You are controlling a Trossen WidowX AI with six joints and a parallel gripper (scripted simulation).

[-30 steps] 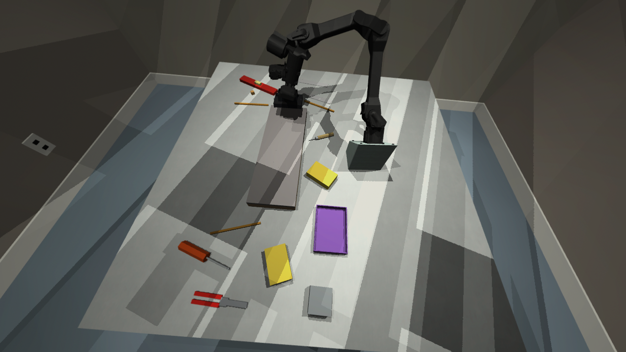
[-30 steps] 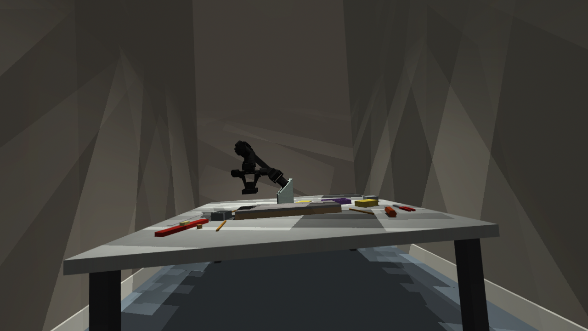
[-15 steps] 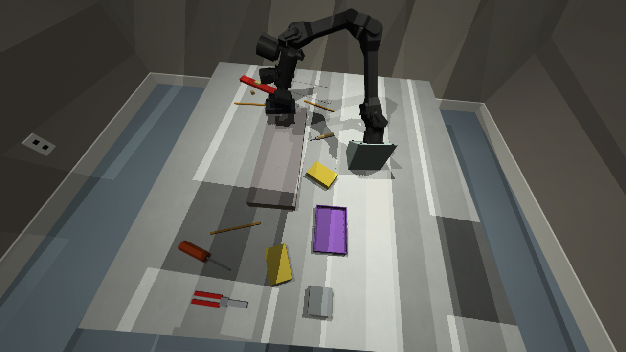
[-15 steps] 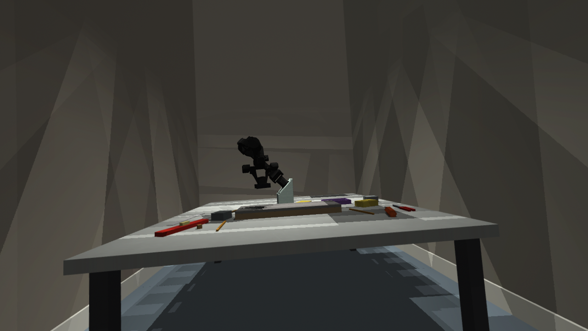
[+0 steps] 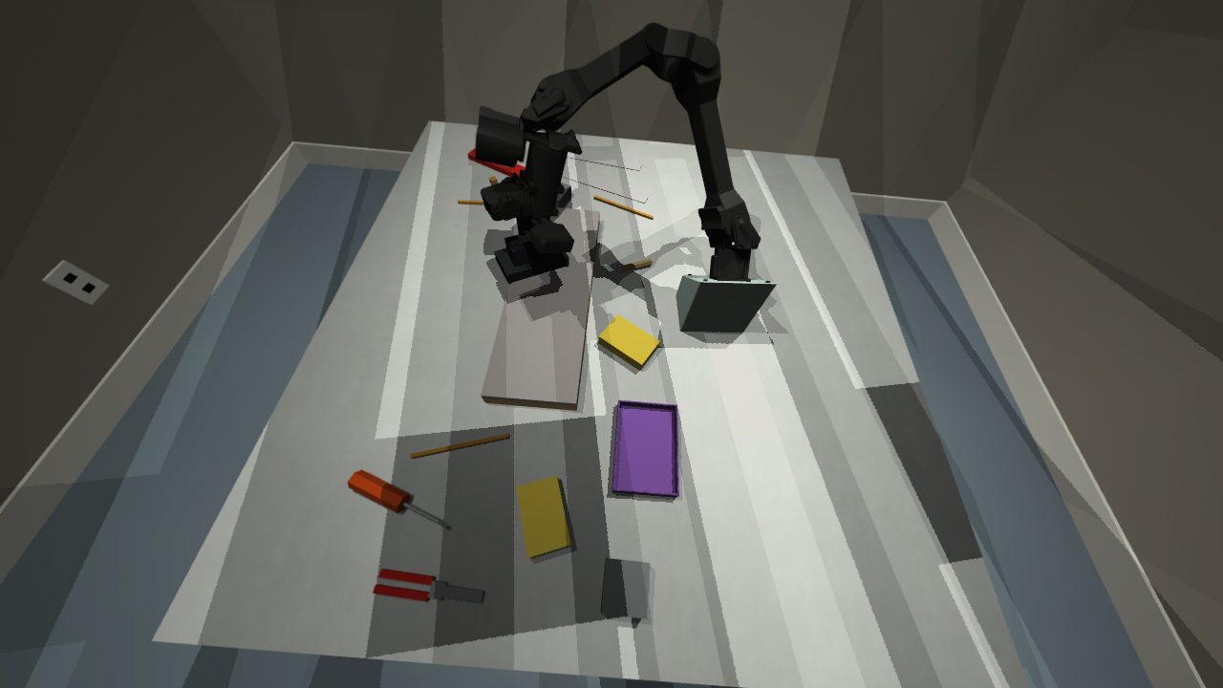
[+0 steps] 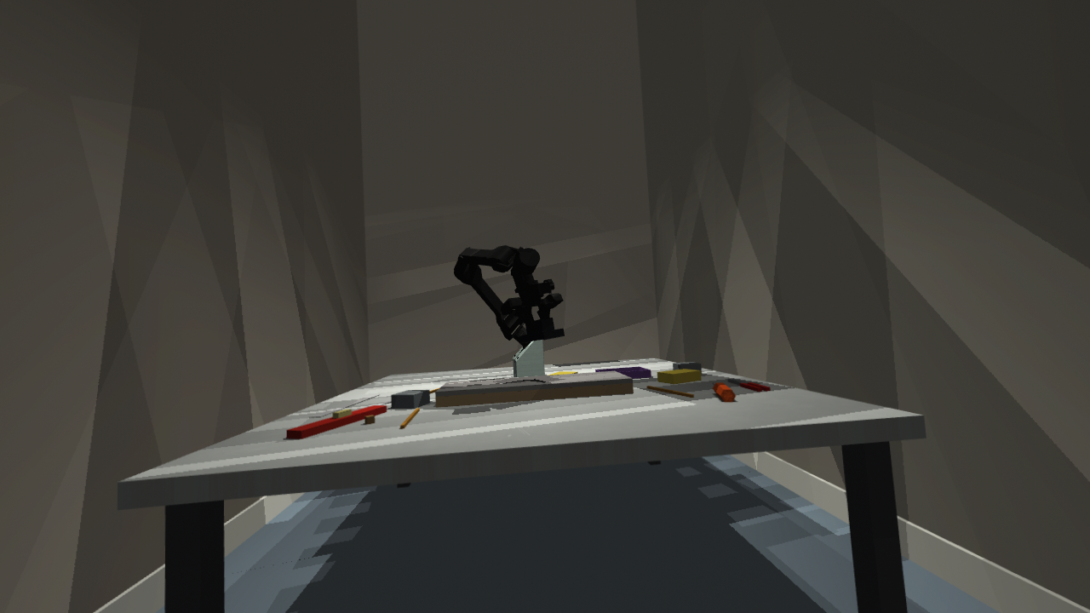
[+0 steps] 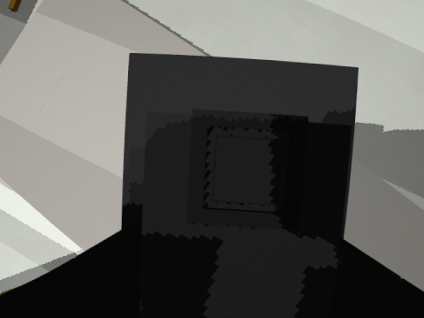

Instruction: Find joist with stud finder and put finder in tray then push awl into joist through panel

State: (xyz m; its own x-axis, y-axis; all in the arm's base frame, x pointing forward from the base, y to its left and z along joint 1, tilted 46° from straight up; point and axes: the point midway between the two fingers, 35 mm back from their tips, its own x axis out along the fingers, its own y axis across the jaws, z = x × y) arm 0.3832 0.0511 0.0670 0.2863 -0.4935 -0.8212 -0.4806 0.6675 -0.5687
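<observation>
My gripper tip is 23 cm past the purple tray, 31 cm to the right of it and 17 cm above it. Also, from my gripper tip: awl 19 cm behind, 12 cm to the right, 17 cm below; then stud finder 1 cm ahead, 2 cm above; then red level 14 cm ahead, 48 cm to the right, 16 cm below.
</observation>
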